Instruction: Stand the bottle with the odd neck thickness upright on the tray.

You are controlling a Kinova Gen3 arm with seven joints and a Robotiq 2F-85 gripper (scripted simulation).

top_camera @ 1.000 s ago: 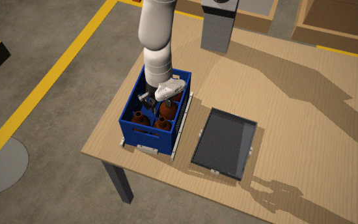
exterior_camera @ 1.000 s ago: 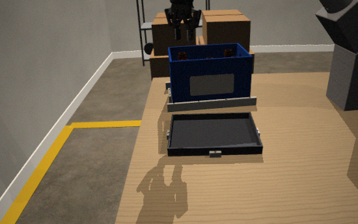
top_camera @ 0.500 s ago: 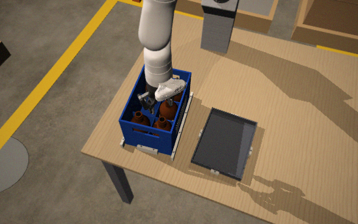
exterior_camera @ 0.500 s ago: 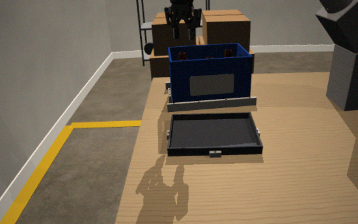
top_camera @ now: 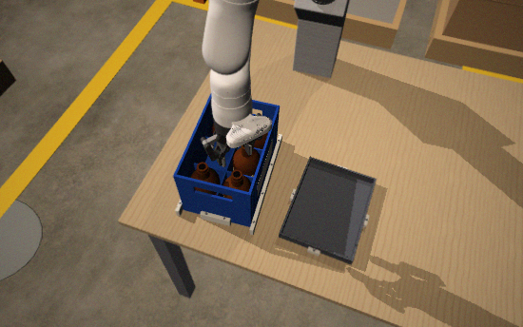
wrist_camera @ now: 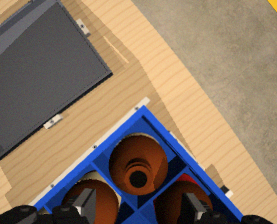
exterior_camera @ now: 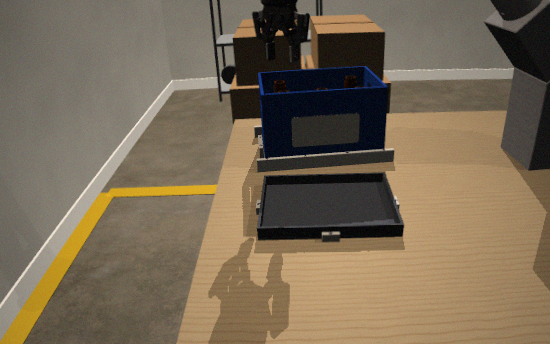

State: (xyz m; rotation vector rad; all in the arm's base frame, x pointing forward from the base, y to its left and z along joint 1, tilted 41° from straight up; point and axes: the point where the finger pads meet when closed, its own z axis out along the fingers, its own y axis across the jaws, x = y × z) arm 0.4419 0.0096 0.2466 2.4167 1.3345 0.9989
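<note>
Now: the blue crate 16 cm below my hand, 7 cm to the right of it and 7 cm behind it. The rest, counted from my hand: dark grey tray 23 cm below, 21 cm to the left, 12 cm behind.
</note>
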